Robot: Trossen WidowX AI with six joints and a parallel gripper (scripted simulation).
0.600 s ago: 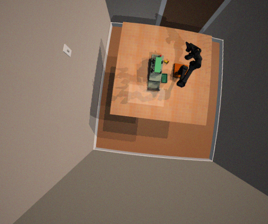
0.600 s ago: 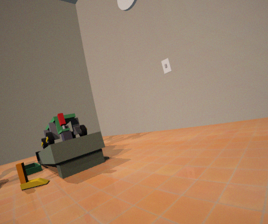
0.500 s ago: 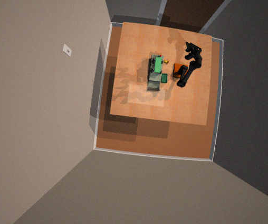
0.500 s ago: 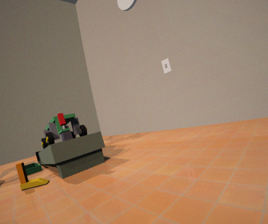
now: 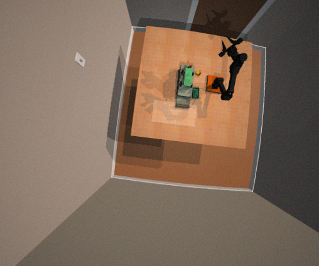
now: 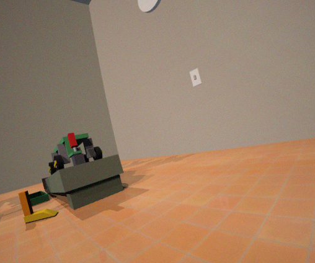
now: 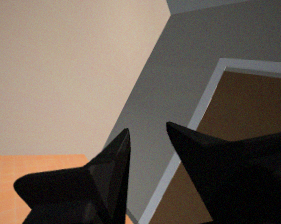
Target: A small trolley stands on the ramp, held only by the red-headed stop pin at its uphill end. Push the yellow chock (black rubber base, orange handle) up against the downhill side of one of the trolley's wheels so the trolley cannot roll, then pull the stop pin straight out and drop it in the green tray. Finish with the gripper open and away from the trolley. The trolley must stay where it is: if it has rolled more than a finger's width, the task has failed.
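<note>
Right now my gripper tip is 6 cm short of the yellow chock, 5 cm to the right of it and 49 cm above it. The rest, counted from my gripper tip: grey ramp: 20 cm ahead, 16 cm to the left, 46 cm below; trolley: 20 cm ahead, 16 cm to the left, 40 cm below; red-headed stop pin: 17 cm ahead, 5 cm to the left, 38 cm below.
</note>
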